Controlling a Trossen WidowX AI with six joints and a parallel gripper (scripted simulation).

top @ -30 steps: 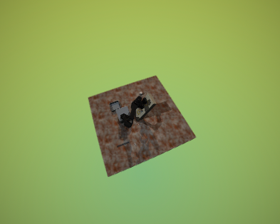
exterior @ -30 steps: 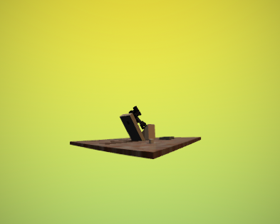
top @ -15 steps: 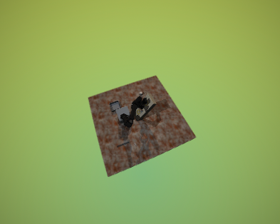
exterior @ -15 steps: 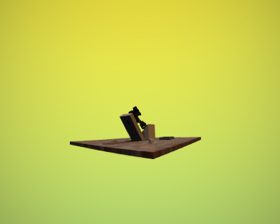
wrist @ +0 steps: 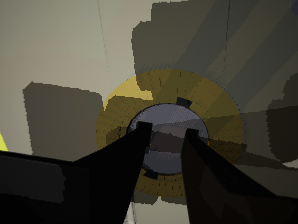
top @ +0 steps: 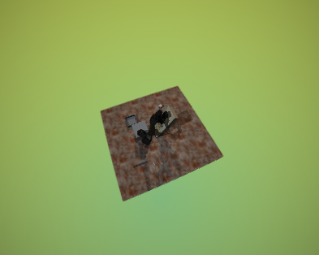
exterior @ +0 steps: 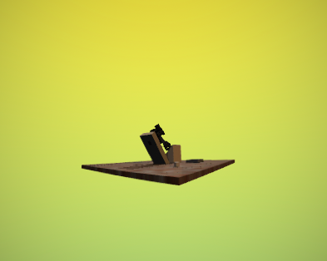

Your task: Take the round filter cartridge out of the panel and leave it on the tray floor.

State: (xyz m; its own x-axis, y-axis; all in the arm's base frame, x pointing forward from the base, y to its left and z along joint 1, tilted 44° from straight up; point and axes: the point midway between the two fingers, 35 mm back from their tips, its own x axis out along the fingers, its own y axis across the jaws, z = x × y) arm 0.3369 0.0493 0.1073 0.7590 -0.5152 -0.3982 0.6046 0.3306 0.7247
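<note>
Now: gripper tip 10 mm short of the round filter cartridge and 10 mm above it. From my gripper tip the other things lie so: service panel: 40 mm behind, 80 mm below; then grey tray: 380 mm behind, 330 mm to the left, 250 mm below.
</note>
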